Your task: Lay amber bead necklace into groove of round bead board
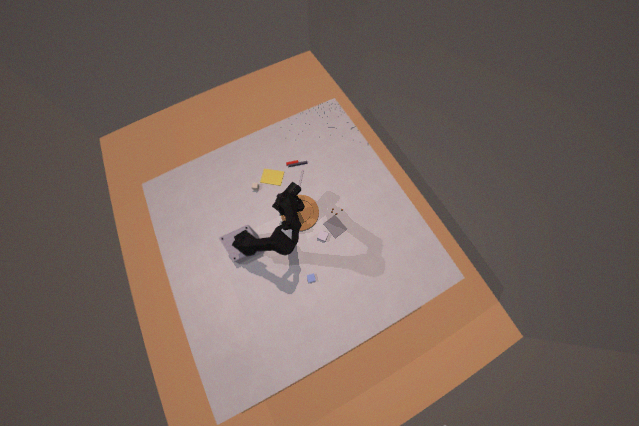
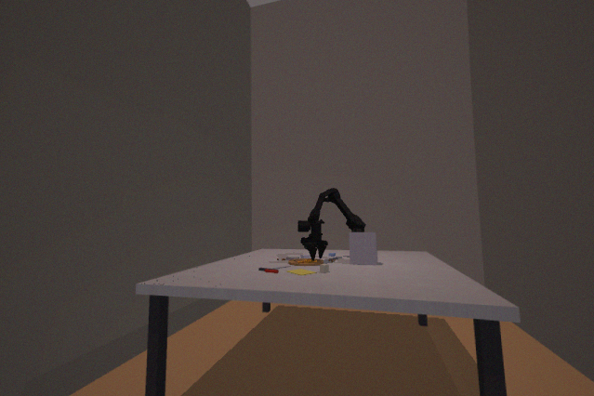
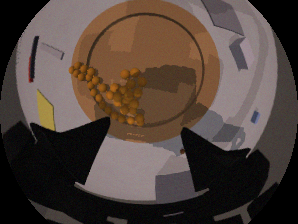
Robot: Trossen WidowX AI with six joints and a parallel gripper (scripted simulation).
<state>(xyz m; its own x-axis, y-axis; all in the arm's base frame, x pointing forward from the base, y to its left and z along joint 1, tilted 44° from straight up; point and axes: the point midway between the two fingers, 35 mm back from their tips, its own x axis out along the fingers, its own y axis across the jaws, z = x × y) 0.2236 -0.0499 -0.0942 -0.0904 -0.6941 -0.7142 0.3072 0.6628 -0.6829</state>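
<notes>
Right now the round bead board is 6 cm ahead of my gripper tip, 1 cm to the right of it and 1 cm below it. From my gripper tip the other things lie so: cream cube 7 cm behind, 25 cm to the left; thin grey bar 17 cm ahead, 16 cm to the left, 2 cm below; grey square plate 18 cm ahead, 17 cm to the right, 2 cm below.
</notes>
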